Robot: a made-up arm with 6 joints.
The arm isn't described. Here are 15 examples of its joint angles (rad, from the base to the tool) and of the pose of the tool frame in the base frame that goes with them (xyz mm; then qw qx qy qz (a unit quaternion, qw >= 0)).
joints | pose
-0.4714 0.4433 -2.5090 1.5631 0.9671 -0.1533 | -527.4 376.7 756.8 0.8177 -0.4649 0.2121 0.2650
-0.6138 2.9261 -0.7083 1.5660 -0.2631 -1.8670 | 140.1 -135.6 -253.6 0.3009 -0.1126 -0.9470 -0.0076
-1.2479 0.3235 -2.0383 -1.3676 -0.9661 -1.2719 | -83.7 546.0 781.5 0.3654 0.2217 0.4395 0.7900
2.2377 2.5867 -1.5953 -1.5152 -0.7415 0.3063 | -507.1 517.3 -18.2 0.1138 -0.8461 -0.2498 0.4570
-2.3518 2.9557 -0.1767 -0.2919 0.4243 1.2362 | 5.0 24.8 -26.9 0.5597 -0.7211 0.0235 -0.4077
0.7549 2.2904 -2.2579 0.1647 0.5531 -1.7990 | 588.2 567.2 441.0 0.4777 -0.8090 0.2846 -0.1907
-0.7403 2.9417 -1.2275 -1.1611 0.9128 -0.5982 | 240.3 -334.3 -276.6 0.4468 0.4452 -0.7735 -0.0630
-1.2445 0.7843 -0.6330 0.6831 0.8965 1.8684 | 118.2 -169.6 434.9 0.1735 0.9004 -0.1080 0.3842
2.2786 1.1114 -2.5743 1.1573 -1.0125 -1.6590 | 200.1 -94.6 1021.0 0.5563 0.2625 0.4034 0.6774
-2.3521 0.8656 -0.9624 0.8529 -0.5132 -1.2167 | -198.3 -138.8 681.8 0.0603 0.4908 0.1438 -0.8572
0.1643 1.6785 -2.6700 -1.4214 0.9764 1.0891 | 313.8 -44.9 987.8 0.8271 0.3665 0.3847 -0.1830
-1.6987 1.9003 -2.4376 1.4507 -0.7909 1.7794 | -151.9 -536.9 855.6 0.7281 -0.0276 -0.5090 0.4582
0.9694 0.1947 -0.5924 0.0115 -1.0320 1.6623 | -40.1 -60.4 626.3 0.2494 0.0139 0.0236 0.9680
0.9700 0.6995 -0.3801 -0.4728 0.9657 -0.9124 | 117.0 93.3 322.5 0.1863 -0.8282 0.4856 -0.2087
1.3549 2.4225 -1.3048 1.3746 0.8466 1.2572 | 48.2 620.4 2.5 0.4223 -0.4500 -0.7868 0.0077
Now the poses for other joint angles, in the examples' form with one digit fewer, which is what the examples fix.
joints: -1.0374 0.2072 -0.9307 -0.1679 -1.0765 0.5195
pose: -86 179 719 0.938 -0.158 -0.065 -0.301
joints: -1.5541 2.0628 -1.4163 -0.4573 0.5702 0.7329
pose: -17 -657 228 0.131 0.799 0.539 -0.233
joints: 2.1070 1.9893 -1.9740 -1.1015 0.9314 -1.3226
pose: -279 634 549 0.466 -0.770 -0.260 -0.351
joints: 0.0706 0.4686 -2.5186 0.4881 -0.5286 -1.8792
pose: -688 -76 771 0.702 0.416 -0.287 -0.502
